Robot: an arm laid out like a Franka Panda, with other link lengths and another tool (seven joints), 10 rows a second.
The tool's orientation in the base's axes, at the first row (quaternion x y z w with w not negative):
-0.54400 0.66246 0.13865 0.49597
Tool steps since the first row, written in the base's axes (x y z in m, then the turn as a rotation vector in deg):
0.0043 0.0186 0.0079 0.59 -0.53 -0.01
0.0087 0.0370 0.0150 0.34 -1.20 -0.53
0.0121 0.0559 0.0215 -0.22 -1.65 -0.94
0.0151 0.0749 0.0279 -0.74 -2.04 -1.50
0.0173 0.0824 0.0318 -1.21 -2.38 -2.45
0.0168 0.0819 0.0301 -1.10 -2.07 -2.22
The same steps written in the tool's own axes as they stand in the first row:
-0.0169 0.0004 0.0119 0.37 -0.70 -0.08
-0.0330 0.0009 0.0241 1.16 -0.55 -0.45
-0.0490 0.0026 0.0365 1.70 -0.09 -0.86
-0.0650 0.0048 0.0487 2.34 0.41 -1.15
-0.0723 0.0043 0.0534 3.27 1.03 -1.18
-0.0707 0.0051 0.0536 2.91 0.97 -1.01

